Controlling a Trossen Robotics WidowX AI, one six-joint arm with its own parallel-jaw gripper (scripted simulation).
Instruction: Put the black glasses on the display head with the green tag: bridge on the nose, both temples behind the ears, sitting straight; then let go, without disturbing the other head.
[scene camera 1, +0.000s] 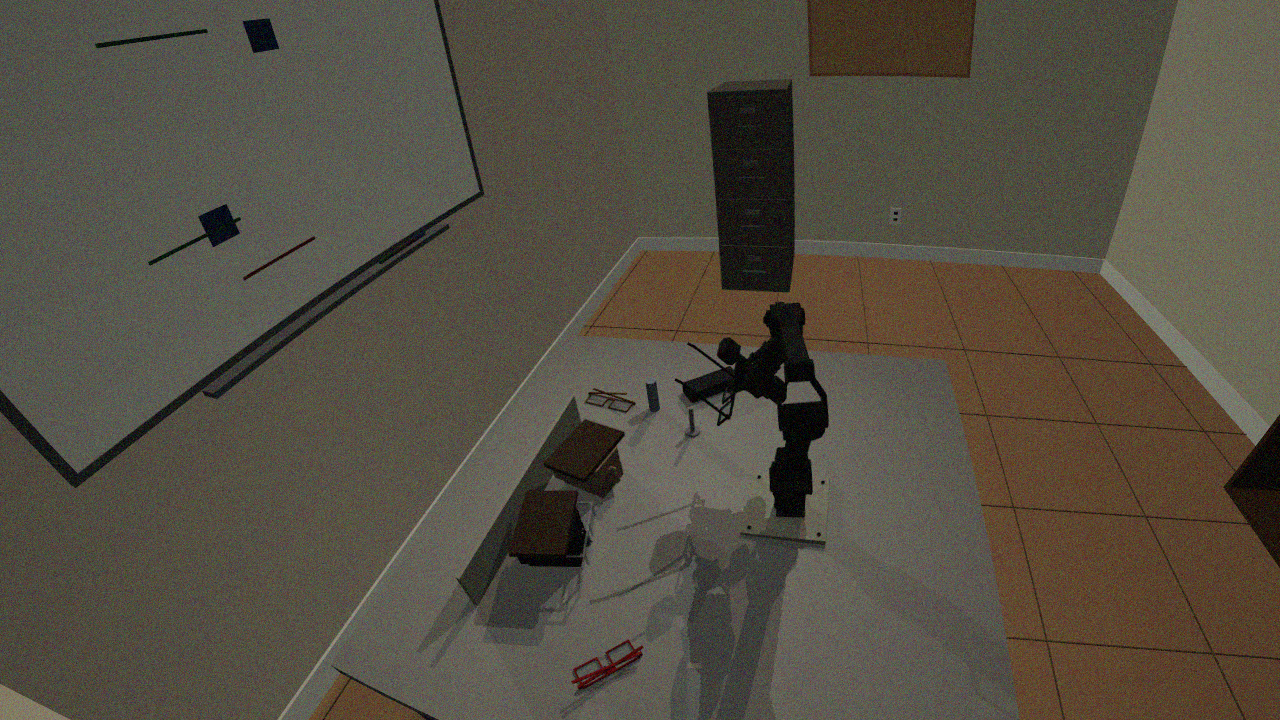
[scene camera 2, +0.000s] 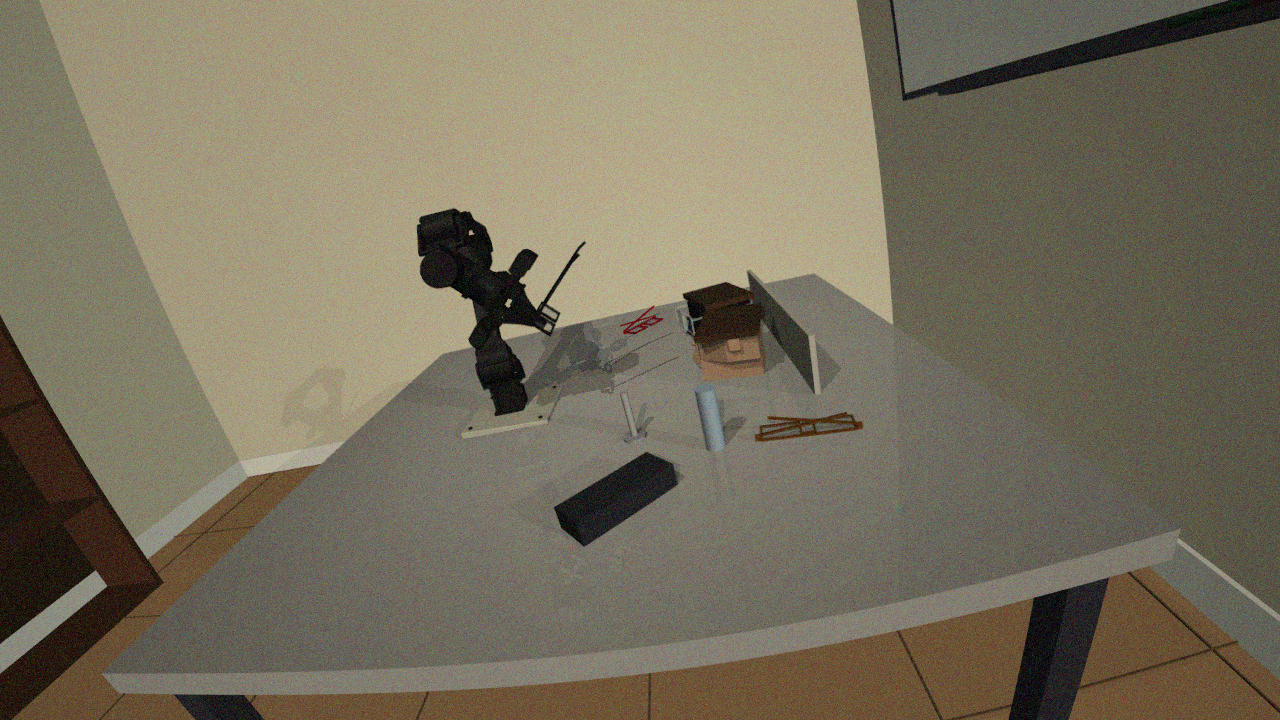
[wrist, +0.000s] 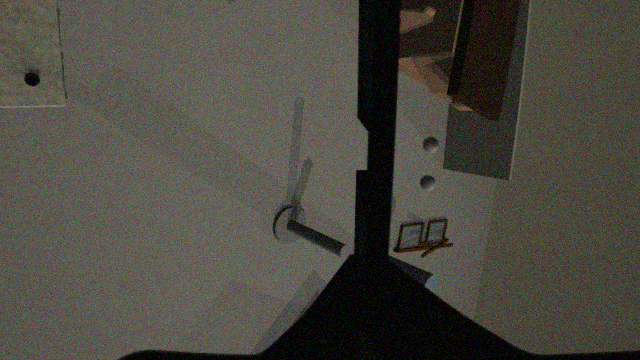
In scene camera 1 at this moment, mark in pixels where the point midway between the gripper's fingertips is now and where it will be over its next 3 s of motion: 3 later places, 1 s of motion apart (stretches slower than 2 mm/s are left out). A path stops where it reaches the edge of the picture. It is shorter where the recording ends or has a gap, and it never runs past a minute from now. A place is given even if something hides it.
My gripper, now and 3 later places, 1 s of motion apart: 728, 392; 712, 414; 697, 440; 685, 464
